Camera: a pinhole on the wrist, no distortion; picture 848 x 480 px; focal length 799.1 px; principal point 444.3 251.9 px. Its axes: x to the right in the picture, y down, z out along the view. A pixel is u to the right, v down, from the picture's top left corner.
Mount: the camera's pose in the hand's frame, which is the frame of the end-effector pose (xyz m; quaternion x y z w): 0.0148 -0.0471 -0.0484 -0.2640 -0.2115 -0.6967 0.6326
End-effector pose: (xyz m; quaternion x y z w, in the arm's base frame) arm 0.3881 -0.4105 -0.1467 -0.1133 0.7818 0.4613 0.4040
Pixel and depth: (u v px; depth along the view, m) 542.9 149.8 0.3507
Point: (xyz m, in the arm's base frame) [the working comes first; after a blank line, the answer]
In the camera's frame: 0.0433 -0.0448 0.3507

0.4390 -0.1261 -0.1198
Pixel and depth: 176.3 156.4 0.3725
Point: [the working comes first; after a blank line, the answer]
In the camera's frame: -0.1249 -0.0445 0.3725

0.3046 -0.1183 -0.0166
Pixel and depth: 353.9 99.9 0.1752
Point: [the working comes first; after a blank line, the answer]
In the camera's frame: -0.0198 -0.0333 0.1752

0.3825 -0.3041 -0.1141
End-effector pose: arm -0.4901 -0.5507 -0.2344 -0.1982 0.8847 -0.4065 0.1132
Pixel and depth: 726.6 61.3 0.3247
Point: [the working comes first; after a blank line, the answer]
In the camera's frame: 0.1147 -0.0774 0.3247

-0.3770 -0.6763 -0.4710
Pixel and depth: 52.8 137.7 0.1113
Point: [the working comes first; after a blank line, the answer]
In the camera's frame: -0.0545 -0.0159 0.1113

-0.5181 -0.5196 -0.2880
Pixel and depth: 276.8 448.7 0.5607
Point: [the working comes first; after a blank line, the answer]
In the camera's frame: -0.1175 0.1381 0.5607

-0.6716 -0.6259 -0.7294
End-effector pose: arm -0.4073 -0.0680 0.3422 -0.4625 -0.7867 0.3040 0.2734
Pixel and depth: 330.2 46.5 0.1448
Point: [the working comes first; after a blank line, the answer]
In the camera's frame: -0.0207 -0.0372 0.1448

-0.4054 -0.0606 0.2601
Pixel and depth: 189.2 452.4 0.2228
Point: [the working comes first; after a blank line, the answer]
In the camera's frame: -0.0711 0.0559 0.2228

-0.4229 0.0564 0.2025
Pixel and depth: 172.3 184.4 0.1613
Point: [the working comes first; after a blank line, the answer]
In the camera's frame: -0.0549 -0.0136 0.1613

-0.3906 -0.0208 0.2459
